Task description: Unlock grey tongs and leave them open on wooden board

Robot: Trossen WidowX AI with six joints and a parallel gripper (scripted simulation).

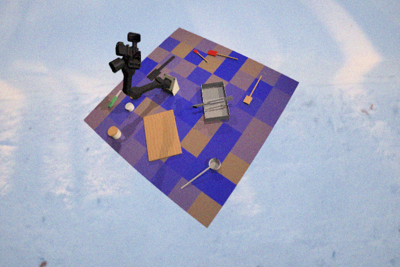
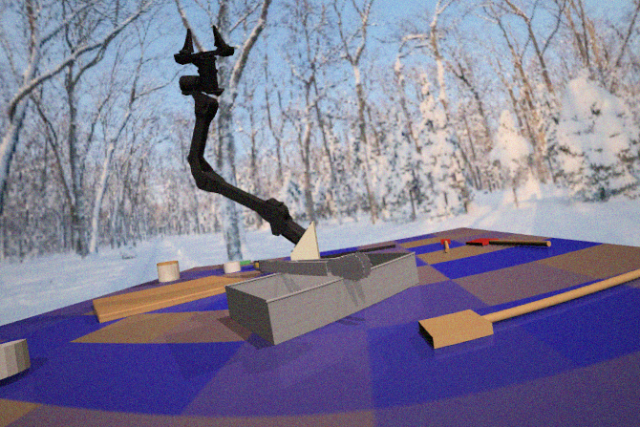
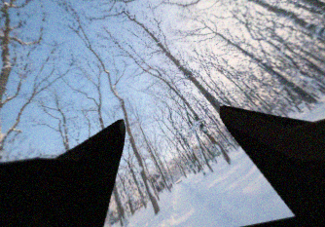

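The grey roasting tin is 19 cm ahead of my gripper tip, 28 cm to the left of it and 74 cm below it. Also, from my gripper tip: wooden board (1 cm ahead, 16 cm to the right, 76 cm below); yellow lock piece (14 cm ahead, 19 cm to the left, 70 cm below); white cylinder (37 cm behind, 13 cm to the right, 76 cm below).
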